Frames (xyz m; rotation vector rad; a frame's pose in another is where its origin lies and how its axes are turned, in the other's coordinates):
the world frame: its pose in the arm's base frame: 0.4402 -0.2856 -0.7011 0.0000 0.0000 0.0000
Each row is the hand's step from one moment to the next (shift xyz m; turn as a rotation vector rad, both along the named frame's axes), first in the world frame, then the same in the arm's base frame.
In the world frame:
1: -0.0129 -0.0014 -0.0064 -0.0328 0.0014 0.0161
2: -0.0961 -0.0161 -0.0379 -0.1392 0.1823 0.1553
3: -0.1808 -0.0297 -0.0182 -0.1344 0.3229 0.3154
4: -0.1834 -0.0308 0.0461 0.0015 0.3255 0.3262
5: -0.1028 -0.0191 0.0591 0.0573 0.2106 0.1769
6: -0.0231 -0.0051 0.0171 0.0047 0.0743 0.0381
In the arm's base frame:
1: -0.0129 -0.0014 -0.0064 -0.0328 0.0014 0.0161
2: -0.0961 -0.0161 -0.0379 -0.1392 0.1823 0.1553
3: -0.1808 -0.0297 -0.0182 -0.1344 0.3229 0.3154
4: -0.1834 -0.0308 0.0461 0.0015 0.3255 0.3262
5: -0.1028 -0.0191 0.0591 0.0573 0.2106 0.1769
6: -0.0231 -0.0051 0.0171 0.0047 0.0743 0.0381

